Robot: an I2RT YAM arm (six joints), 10 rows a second.
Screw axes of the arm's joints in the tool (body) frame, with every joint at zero. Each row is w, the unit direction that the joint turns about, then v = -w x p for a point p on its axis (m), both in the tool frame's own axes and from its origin. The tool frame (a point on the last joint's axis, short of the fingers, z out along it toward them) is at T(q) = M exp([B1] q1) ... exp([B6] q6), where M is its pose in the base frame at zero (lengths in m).
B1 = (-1, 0, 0, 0, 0.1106, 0)
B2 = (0, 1, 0, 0.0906, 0, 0.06)
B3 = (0, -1, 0, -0.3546, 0, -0.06)
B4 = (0, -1, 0, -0.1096, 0, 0)
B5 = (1, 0, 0, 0, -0.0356, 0)
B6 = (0, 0, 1, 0, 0, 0)
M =
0 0 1 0.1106
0 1 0 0
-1 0 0 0.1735
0 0 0 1
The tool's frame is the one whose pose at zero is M.
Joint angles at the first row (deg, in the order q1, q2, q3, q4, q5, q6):
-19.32 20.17 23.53 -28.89 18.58 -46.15
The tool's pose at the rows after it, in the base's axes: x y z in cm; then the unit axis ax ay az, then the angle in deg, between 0 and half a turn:
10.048, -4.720, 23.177, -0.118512, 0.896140, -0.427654, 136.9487
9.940, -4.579, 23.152, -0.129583, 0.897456, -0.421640, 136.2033
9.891, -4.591, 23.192, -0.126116, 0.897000, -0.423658, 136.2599
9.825, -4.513, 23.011, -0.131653, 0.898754, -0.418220, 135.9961
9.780, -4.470, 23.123, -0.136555, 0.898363, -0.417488, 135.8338
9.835, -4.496, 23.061, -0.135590, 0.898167, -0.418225, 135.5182
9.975, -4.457, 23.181, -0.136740, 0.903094, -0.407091, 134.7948
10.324, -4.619, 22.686, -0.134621, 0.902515, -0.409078, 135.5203
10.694, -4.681, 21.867, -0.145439, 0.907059, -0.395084, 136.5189
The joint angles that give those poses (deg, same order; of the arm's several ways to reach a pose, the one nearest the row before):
-19.30 20.27 23.54 -29.19 18.57 -46.05
-19.23 19.60 23.48 -29.67 17.16 -46.47
-19.27 19.47 23.53 -29.74 17.49 -46.32
-19.26 19.03 23.22 -30.10 16.66 -46.39
-19.25 18.90 23.47 -30.37 16.24 -46.76
-19.33 18.89 23.20 -29.81 16.09 -46.69
-19.27 19.56 23.64 -29.97 14.90 -45.85
-19.26 20.58 22.59 -28.30 15.58 -45.94
-19.25 21.96 21.39 -27.55 14.53 -46.21

